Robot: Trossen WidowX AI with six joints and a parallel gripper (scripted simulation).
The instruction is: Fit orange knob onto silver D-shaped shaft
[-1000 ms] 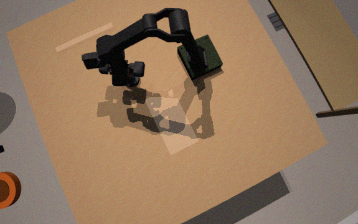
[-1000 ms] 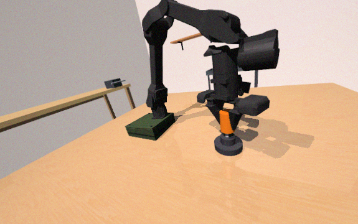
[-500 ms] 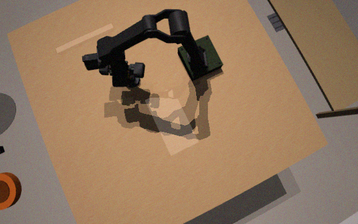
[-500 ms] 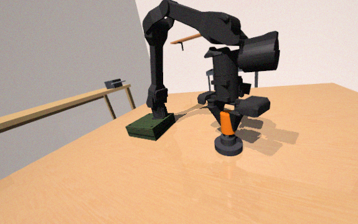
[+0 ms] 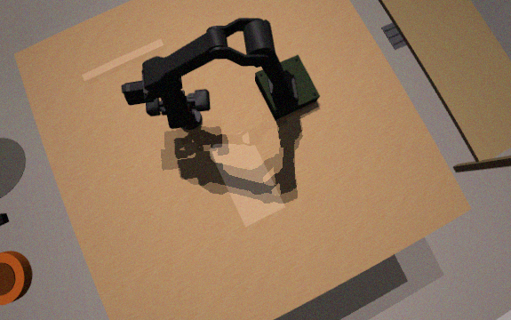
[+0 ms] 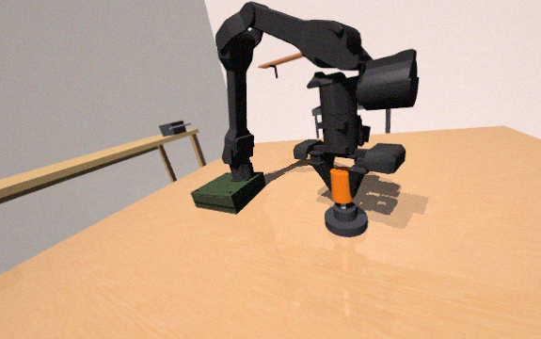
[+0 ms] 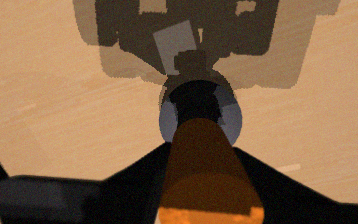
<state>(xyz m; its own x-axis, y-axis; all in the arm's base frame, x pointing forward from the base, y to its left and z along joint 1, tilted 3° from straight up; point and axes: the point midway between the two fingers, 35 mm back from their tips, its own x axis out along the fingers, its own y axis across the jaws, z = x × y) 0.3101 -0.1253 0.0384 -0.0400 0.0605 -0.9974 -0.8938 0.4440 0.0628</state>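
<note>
Now: the orange knob 3 cm above my gripper tip. The rest, counted from my gripper tip: black round pedestal (4 cm below).
</note>
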